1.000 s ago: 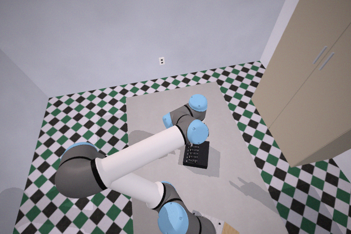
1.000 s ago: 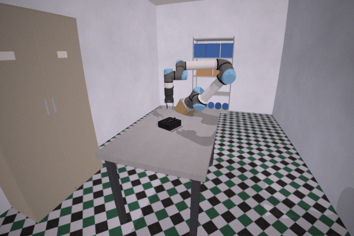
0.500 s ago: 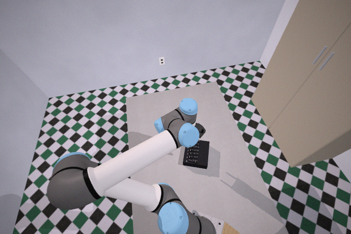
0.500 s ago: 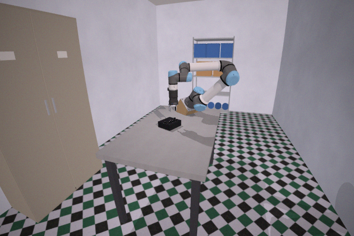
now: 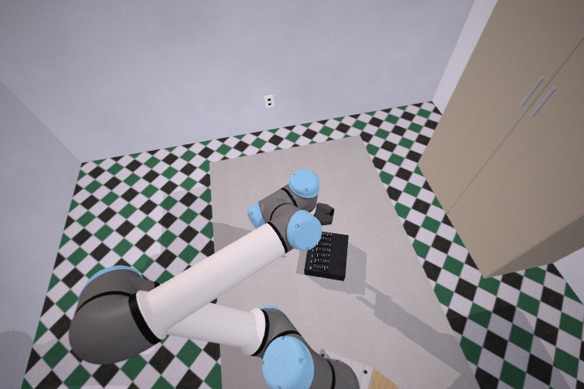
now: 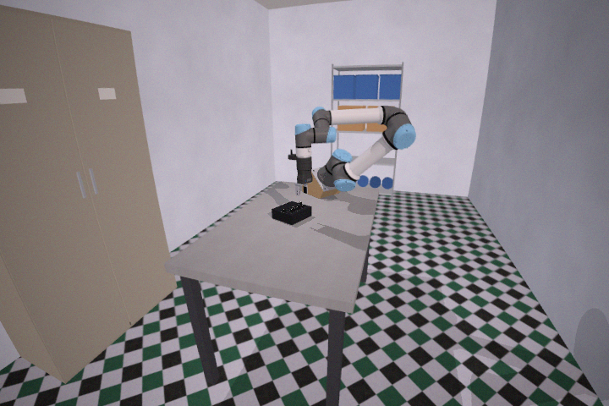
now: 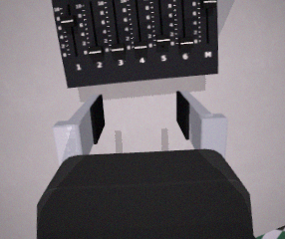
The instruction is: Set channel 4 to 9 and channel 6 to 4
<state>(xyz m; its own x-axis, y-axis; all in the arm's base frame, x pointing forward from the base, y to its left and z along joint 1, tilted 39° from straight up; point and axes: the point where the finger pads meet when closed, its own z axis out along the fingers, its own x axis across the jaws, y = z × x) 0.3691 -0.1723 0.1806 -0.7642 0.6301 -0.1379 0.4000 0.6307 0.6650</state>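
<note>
The channel 3 cap lies 10 cm below my hand and 4 cm to the right of it. From my hand the other things lie so: channel 6 cap (10 cm below, 6 cm behind, 1 cm to the right); channel 2 cap (10 cm below, 5 cm to the right, 2 cm ahead); channel 5 cap (10 cm below, 4 cm behind, 2 cm to the right).
</note>
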